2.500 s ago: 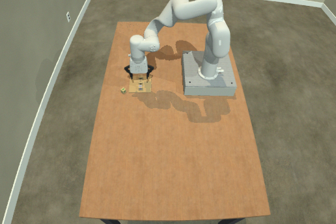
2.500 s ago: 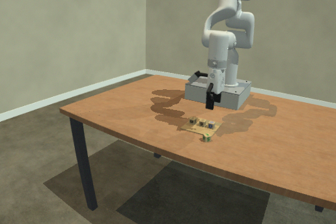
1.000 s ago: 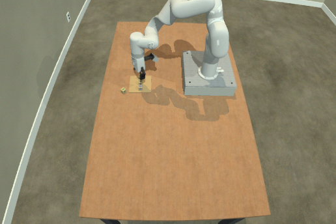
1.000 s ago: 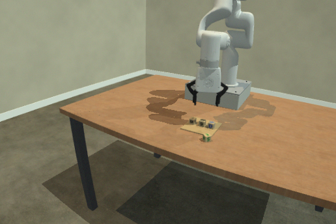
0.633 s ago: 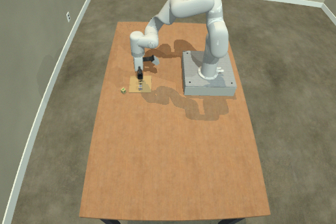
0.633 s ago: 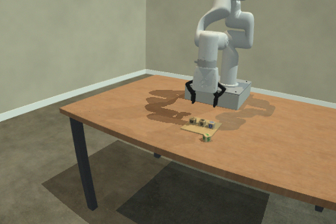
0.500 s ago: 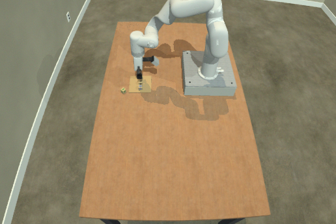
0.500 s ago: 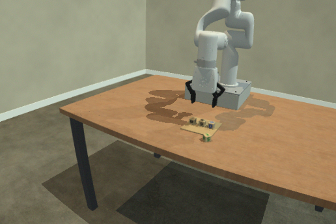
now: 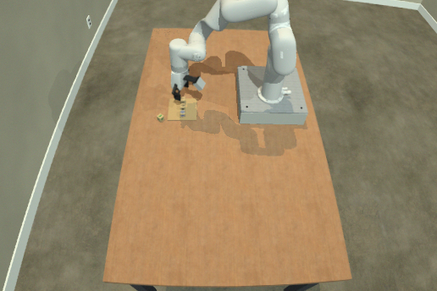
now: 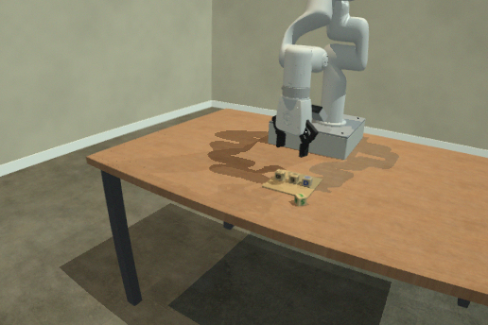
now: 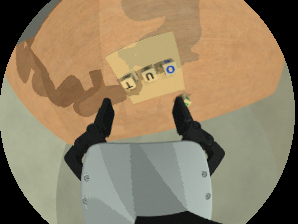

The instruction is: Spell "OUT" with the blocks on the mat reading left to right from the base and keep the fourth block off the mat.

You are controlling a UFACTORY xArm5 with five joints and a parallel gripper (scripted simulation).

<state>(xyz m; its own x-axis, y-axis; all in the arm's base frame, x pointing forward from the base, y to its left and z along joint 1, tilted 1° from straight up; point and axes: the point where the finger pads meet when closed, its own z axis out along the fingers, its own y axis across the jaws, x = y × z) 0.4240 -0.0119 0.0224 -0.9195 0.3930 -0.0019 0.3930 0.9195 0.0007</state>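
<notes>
The U block is 1 cm to the left of my hand and 9 cm below it. The rest, counted from my hand: tan mat (1 cm to the left, 11 cm below).
</notes>
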